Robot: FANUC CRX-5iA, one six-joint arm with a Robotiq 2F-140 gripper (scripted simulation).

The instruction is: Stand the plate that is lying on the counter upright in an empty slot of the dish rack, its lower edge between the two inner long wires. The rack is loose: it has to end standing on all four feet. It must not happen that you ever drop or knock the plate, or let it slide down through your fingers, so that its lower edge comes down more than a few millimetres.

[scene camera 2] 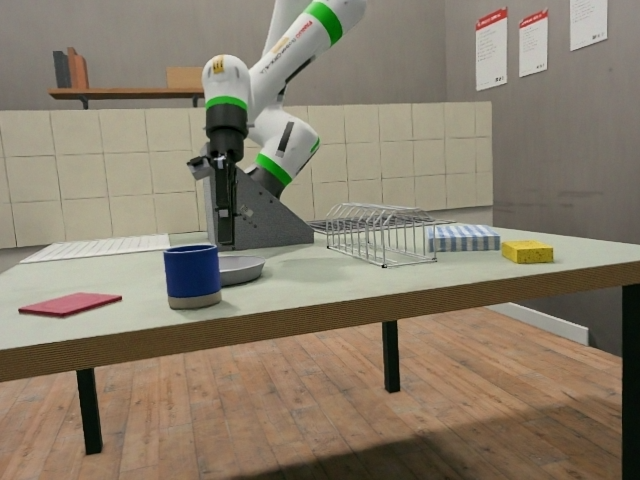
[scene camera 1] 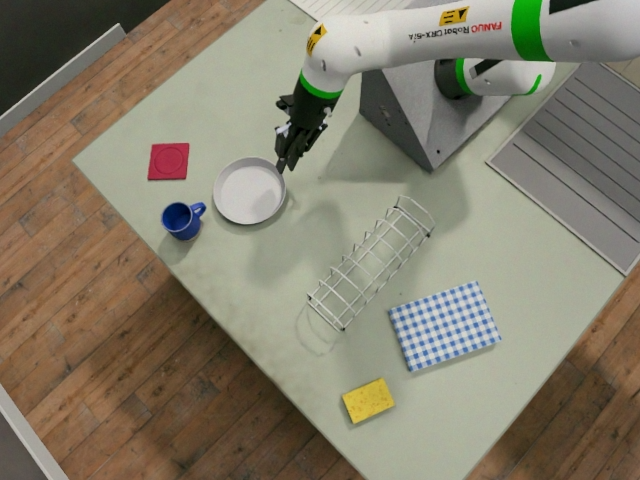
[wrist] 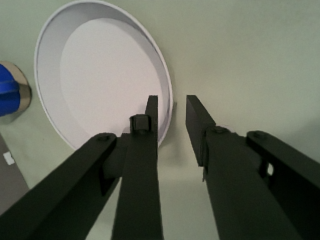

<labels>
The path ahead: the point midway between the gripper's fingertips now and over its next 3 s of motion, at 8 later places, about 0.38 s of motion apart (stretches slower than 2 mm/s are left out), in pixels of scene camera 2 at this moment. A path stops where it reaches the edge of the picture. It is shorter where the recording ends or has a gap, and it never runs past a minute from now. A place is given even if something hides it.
The gripper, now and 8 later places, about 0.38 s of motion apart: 226, 244; 226, 244; 226, 245; 226, 247; 226, 249; 226, 252; 226, 255; 226, 258; 226, 260
</labels>
